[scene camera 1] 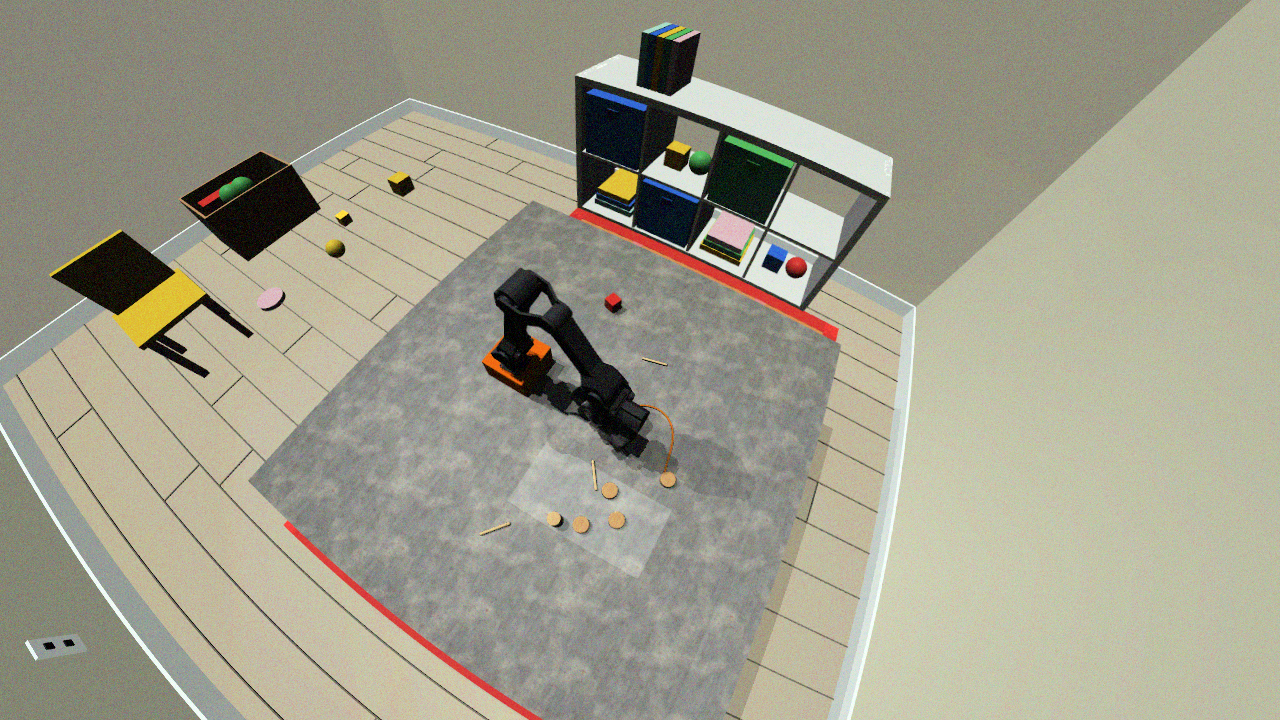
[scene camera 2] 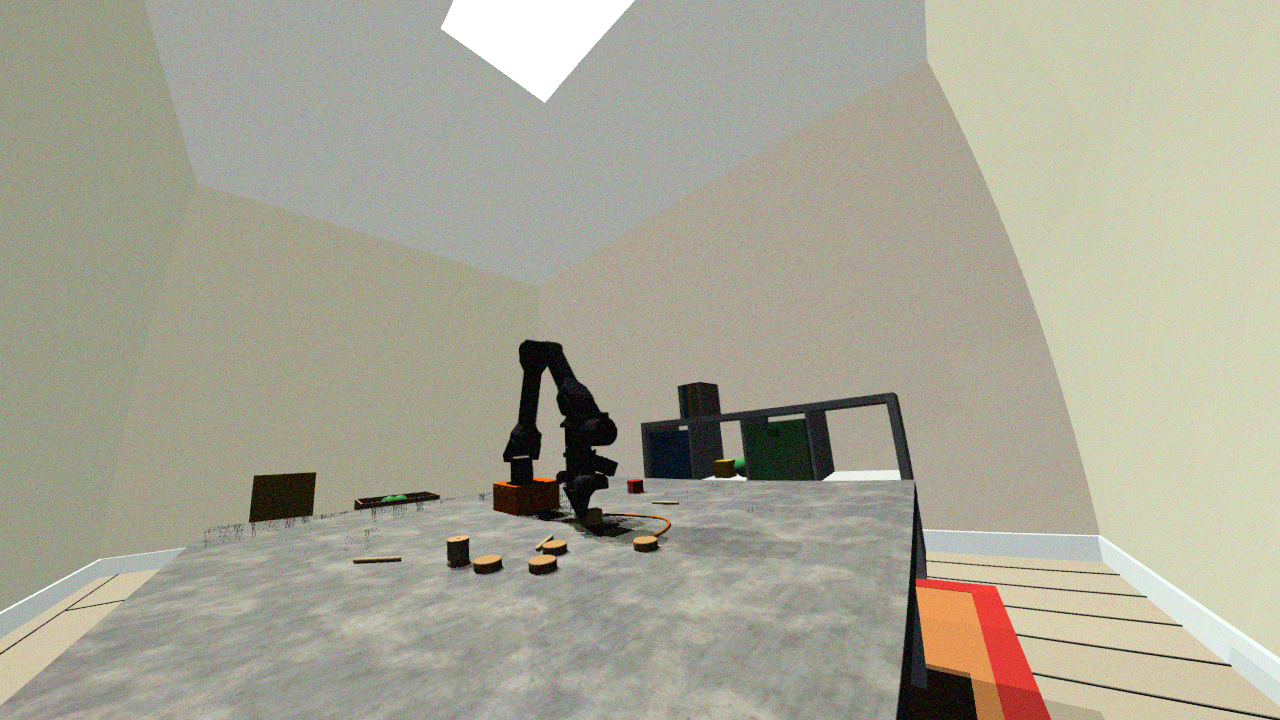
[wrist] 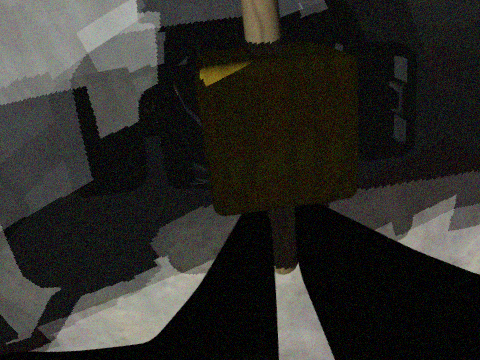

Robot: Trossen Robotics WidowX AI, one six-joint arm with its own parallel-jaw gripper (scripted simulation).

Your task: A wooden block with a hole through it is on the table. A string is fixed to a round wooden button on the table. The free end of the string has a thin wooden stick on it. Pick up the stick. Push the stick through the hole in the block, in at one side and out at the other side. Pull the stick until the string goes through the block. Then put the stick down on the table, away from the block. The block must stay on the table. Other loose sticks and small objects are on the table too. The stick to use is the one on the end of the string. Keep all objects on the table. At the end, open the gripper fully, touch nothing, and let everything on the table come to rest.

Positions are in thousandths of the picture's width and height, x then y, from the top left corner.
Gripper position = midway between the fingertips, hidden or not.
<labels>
my gripper: scene camera 1 471,592; scene camera 2 454,723; wrist 576,599
</labels>
